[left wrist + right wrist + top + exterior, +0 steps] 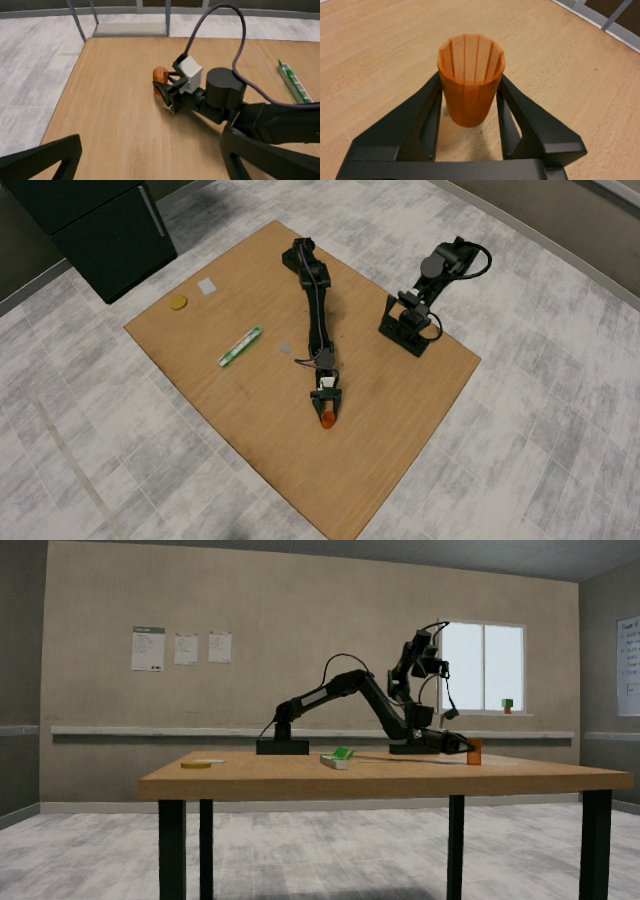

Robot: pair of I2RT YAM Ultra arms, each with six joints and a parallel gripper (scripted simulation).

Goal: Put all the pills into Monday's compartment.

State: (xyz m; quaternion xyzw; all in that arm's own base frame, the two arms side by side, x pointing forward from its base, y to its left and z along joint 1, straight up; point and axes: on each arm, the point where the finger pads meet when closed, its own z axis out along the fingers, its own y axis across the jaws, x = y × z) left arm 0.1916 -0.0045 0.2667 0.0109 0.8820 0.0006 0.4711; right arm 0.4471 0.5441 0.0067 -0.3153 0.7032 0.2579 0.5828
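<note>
Now: the orange pill bottle 30 mm below my right hand. Round my right hand: paper 110 mm behind, 780 mm to the right, 50 mm below; yellow bottle cap 30 mm ahead, 800 mm to the right, 40 mm below; grey spatula 110 mm behind, 270 mm to the right, 50 mm below.
</note>
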